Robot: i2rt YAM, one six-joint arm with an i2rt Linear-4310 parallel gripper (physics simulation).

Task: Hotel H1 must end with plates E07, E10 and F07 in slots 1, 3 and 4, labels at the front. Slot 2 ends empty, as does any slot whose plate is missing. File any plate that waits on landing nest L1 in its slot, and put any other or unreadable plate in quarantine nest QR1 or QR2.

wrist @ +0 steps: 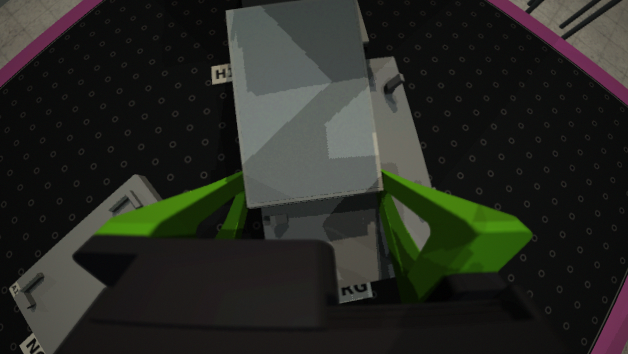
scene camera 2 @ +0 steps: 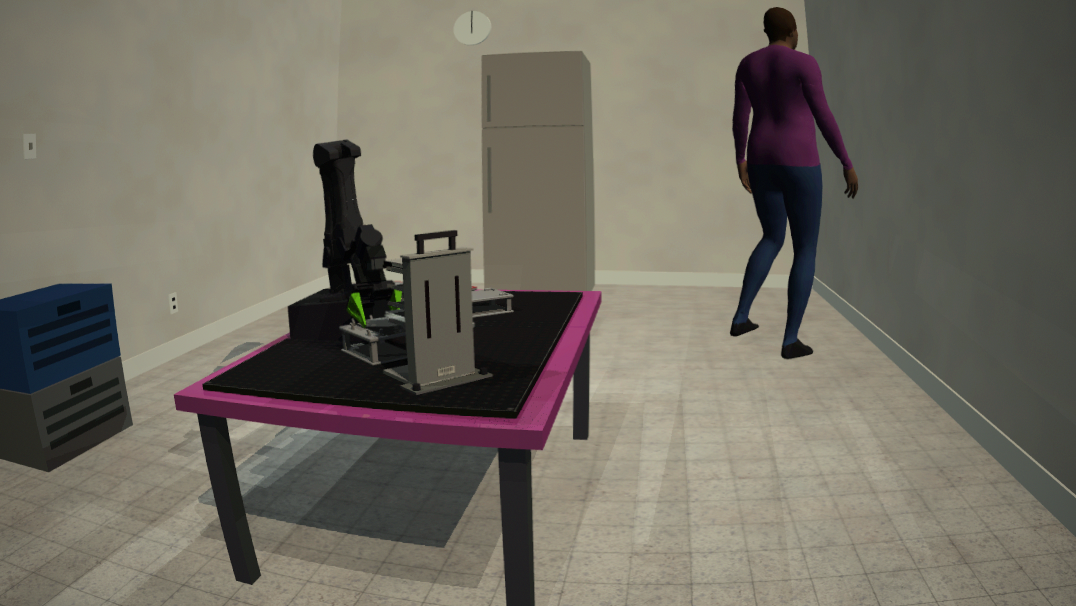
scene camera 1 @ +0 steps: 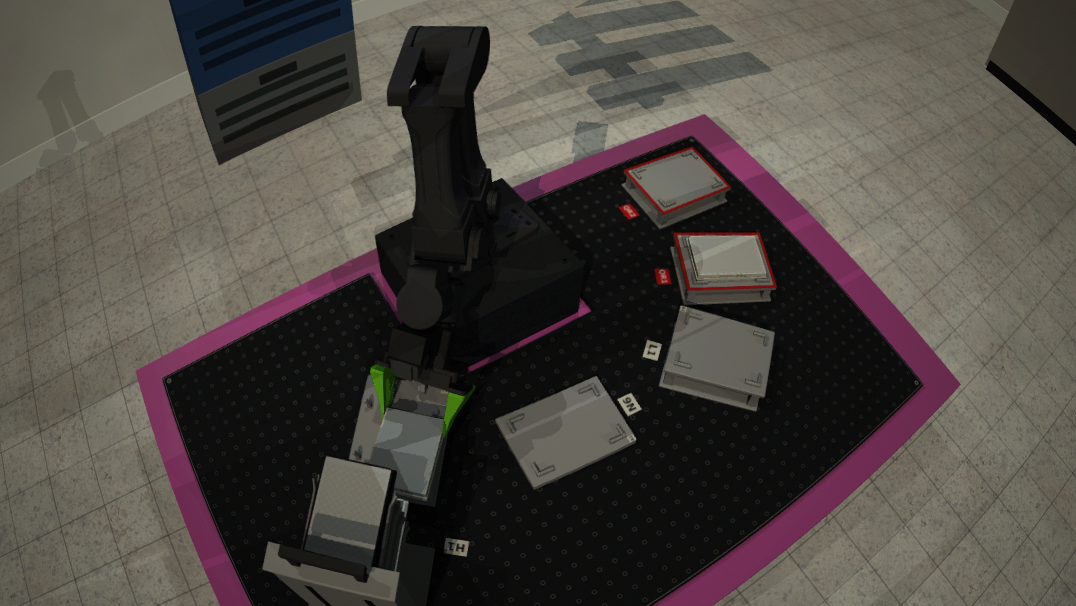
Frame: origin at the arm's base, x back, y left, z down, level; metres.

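Seen in the pictures: gripper, fingertip midpoint: (wrist: 313, 177) (scene camera 1: 413, 427); arm's base, origin of the base link: (scene camera 2: 342, 294).
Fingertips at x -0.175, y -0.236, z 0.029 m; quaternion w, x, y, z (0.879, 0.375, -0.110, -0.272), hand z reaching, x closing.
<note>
Pixels of each thing's top centre, then the offset from my fingertips to it. "spot": a spot on its surface instead.
- pale plate, middle of its top: (wrist: 301, 82) (scene camera 1: 403, 446) (scene camera 2: 390, 312) dx -0.032, dy -0.035, dz -0.035 m
- nest marked RG, surface spot: (wrist: 406, 135) (scene camera 1: 360, 432) spot: dx +0.039, dy -0.065, dz +0.004 m
- white-topped plate, middle of its top: (scene camera 1: 347, 510) dx -0.119, dy -0.157, dz -0.167 m
- Landing nest L1, middle of its top: (scene camera 1: 723, 348) (scene camera 2: 477, 292) dx -0.175, dy +0.431, dz +0.008 m
- QR1, surface spot: (scene camera 1: 762, 283) spot: dx -0.130, dy +0.591, dz +0.024 m
- QR2, middle of its top: (scene camera 1: 679, 176) dx +0.125, dy +0.650, dz +0.018 m
- low bare nest marked N6, middle of its top: (wrist: 96, 283) (scene camera 1: 566, 428) dx -0.110, dy +0.179, dz +0.046 m
- Hotel H1's handle, surface spot: (scene camera 2: 435, 236) spot: dx -0.175, dy -0.225, dz -0.222 m
My gripper (scene camera 1: 416, 423) (wrist: 313, 177) is shut on a pale plate (scene camera 1: 410, 451) (wrist: 305, 110), fingertips at its two long sides near the end closest to the wrist. The plate is above a nest marked RG (scene camera 1: 363, 430) (wrist: 406, 135); whether they touch is unclear. No label shows on it. Hotel H1 (scene camera 2: 440, 316) stands just beyond. A white-topped plate (scene camera 1: 350, 493) is in its upper part; the lower slots and labels are hidden or too small to read. Landing nest L1 (scene camera 1: 719, 350) is bare. A plate (scene camera 1: 726, 255) lies on QR1 (scene camera 1: 762, 283). QR2 (scene camera 1: 681, 176) is bare.
A low bare nest marked N6 (scene camera 1: 564, 429) lies between the held plate and L1. The arm's black base (scene camera 1: 519, 278) stands behind the held plate. Hotel H1's handle (scene camera 2: 435, 236) rises above its top. A person (scene camera 2: 779, 112) stands away from the table.
</note>
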